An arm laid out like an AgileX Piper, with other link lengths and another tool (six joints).
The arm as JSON. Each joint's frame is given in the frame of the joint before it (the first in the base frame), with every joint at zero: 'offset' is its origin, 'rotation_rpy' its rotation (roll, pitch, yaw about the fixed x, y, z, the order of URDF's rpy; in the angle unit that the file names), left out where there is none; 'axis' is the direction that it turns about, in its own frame. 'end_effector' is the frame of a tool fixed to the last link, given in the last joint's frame.
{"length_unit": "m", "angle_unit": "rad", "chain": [
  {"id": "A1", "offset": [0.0, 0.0, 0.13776], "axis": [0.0, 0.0, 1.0]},
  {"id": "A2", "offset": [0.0, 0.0, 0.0], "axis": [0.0, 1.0, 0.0]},
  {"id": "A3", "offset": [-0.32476, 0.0, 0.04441], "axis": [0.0, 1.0, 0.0]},
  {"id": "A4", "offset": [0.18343, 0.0, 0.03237], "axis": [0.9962, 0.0, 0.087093]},
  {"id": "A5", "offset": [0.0, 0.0, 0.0], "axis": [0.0, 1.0, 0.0]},
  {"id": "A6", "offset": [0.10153, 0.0, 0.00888], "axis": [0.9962, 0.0, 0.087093]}
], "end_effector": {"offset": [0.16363, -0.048, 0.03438], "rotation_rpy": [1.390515, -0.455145, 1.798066]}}
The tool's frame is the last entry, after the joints.
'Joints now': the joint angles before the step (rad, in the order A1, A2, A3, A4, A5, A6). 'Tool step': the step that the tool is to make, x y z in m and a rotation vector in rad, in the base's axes. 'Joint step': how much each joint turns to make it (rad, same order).
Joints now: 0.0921, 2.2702, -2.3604, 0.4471, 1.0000, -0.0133
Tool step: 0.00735, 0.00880, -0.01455, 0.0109, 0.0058, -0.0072
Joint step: 0.0172, 0.0333, -0.0003, -0.0001, -0.0368, 0.0134
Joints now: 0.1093, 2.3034, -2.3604, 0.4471, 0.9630, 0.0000
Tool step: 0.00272, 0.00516, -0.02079, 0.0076, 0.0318, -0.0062
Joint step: 0.0091, 0.0352, -0.0002, -0.0001, -0.0110, 0.0160
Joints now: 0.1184, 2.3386, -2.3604, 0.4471, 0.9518, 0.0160
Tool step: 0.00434, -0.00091, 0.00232, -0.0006, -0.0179, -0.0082
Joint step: 0.0015, 0.0023, 0.0000, -0.0037, -0.0221, -0.0002
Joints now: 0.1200, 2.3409, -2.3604, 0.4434, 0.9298, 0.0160
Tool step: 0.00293, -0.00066, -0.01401, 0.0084, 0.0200, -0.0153
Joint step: 0.0000, 0.0244, -0.0002, -0.0001, -0.0118, 0.0155
